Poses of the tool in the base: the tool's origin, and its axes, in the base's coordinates. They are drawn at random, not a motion.
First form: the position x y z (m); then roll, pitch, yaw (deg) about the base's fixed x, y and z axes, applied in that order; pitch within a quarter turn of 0, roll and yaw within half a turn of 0.
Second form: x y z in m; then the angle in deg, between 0 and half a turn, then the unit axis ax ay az. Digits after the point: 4 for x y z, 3 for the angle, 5 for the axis.
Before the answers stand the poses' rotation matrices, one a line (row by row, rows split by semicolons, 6 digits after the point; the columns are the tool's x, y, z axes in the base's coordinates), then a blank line. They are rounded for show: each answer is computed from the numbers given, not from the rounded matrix.
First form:
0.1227 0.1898 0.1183 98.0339 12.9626 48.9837
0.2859 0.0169 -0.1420 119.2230 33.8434 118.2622
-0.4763 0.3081 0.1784 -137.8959 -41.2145 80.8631
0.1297 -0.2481 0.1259 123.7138 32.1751 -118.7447
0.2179 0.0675 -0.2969 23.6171 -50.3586 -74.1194
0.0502 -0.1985 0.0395 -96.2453 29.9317 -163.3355
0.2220 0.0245 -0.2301 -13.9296 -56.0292 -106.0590
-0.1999 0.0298 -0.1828 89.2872 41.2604 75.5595
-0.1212 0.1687 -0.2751 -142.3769 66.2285 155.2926
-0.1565 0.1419 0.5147 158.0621 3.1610 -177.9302
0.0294 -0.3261 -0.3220 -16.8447 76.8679 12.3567
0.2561 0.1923 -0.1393 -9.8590 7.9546 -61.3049
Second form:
0.639550 0.251219 0.726543; 0.735295 0.075870 -0.673487; -0.224315 0.964952 -0.136197
-0.393278 0.199866 0.897433; 0.731551 0.659273 0.173759; -0.556925 0.724854 -0.405489
0.119452 0.802664 -0.584347; 0.742703 0.318347 0.589107; 0.658880 -0.504367 -0.558114
-0.407052 -0.699666 -0.587176; -0.742121 -0.121442 0.659173; -0.532508 0.704073 -0.469804
0.174573 0.796858 -0.578396; -0.613631 0.547441 0.569003; 0.770052 0.255589 0.584545
-0.830223 0.443978 0.337066; -0.248518 0.246455 -0.936749; -0.498967 -0.861478 -0.094276
-0.154571 0.877491 0.454002; -0.536966 -0.460344 0.706931; 0.829322 -0.134513 0.542338
0.187460 0.152398 0.970378; 0.727971 0.641700 -0.241410; -0.659482 0.751662 0.009352
-0.366189 0.838591 0.403325; 0.168485 0.486019 -0.857554; -0.915160 -0.246072 -0.319265
-0.997827 -0.054089 0.037622; -0.036062 0.926240 0.375205; -0.055142 0.373033 -0.926178
0.221934 -0.480478 0.848461; 0.048620 0.874532 0.482525; -0.973849 -0.065837 0.217449
0.475529 0.852856 0.215661; -0.868747 0.493843 -0.037387; -0.138388 -0.169577 0.975752

0.1227 0.1898 0.1183 102.145 0.83798 0.48631 0.24758
0.2859 0.0169 -0.1420 124.733 0.33529 0.88484 0.32348
-0.4763 0.3081 0.1784 124.067 -0.66000 -0.75039 -0.03619
0.1297 -0.2481 0.1259 177.636 0.54422 -0.66260 -0.51457
0.2179 0.0675 -0.2969 81.183 -0.15858 -0.68229 -0.71368
0.0502 -0.1985 0.0395 147.037 0.06917 0.76828 -0.63637
0.2220 0.0245 -0.2301 122.431 -0.49846 -0.22234 -0.83791
-0.1999 0.0298 -0.1828 94.631 0.49816 0.81760 0.28873
-0.1212 0.1687 -0.2751 126.850 0.38207 0.82384 -0.41870
-0.1565 0.1419 0.5147 177.291 -0.02298 0.98138 0.19072
0.0294 -0.3261 -0.3220 80.970 -0.27762 0.92259 0.26787
0.2561 0.1923 -0.1393 61.799 -0.07500 0.20087 -0.97674

